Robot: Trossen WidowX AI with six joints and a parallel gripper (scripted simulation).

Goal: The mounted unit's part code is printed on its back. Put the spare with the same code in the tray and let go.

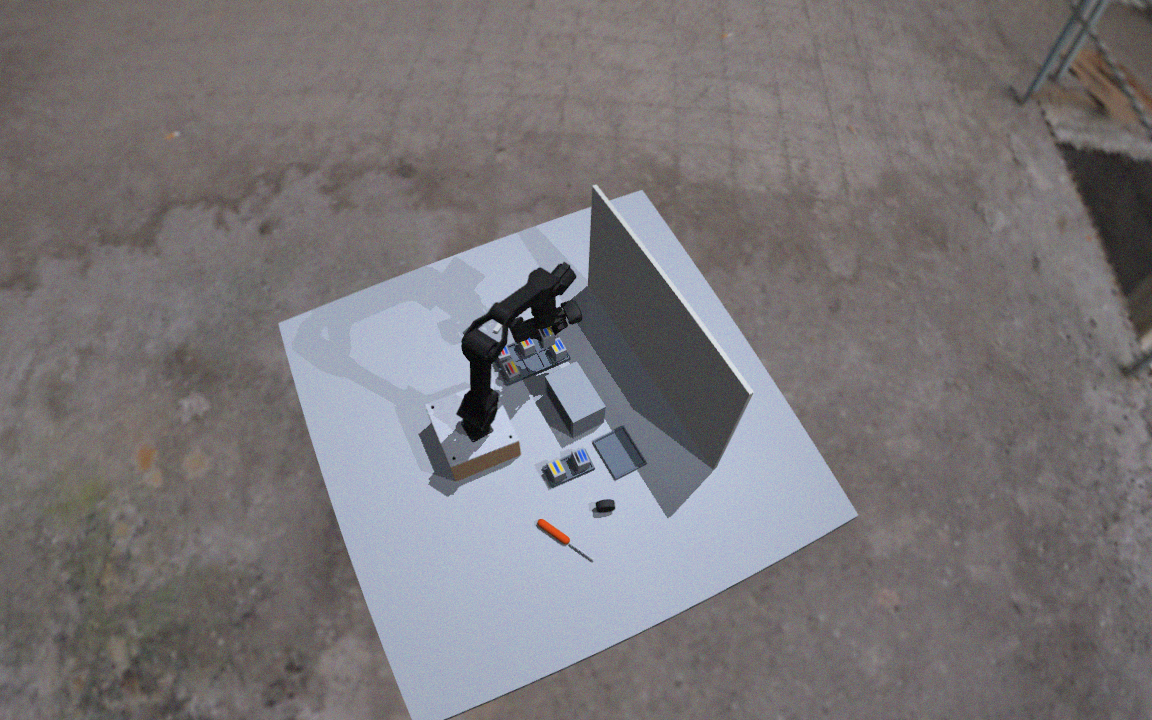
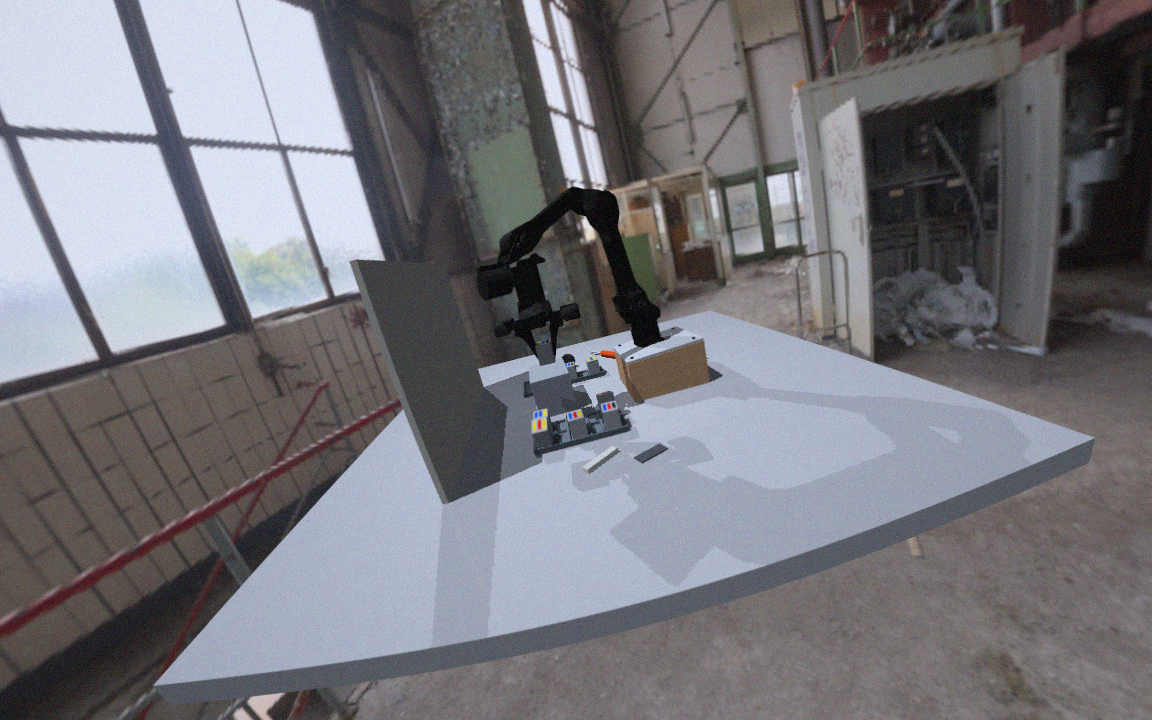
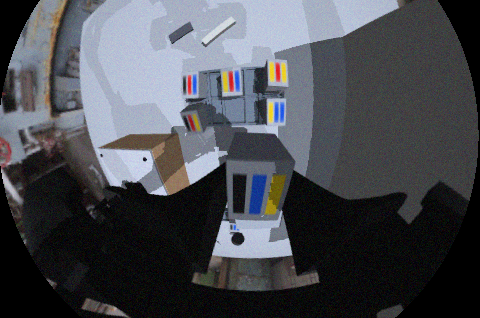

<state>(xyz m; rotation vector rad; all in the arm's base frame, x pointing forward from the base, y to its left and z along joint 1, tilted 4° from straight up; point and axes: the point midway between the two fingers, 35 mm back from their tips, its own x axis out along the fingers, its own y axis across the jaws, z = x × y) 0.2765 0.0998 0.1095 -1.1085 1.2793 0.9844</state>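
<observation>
Right now my gripper tip is 20 mm short of the dark-rimmed tray, 330 mm to the left of it and 170 mm above it. Also, from my gripper tip: grey spare 20 mm above; tall grey block 10 mm behind, 140 mm to the right, 120 mm below; white stick 30 mm behind, 210 mm to the left, 160 mm below.
</observation>
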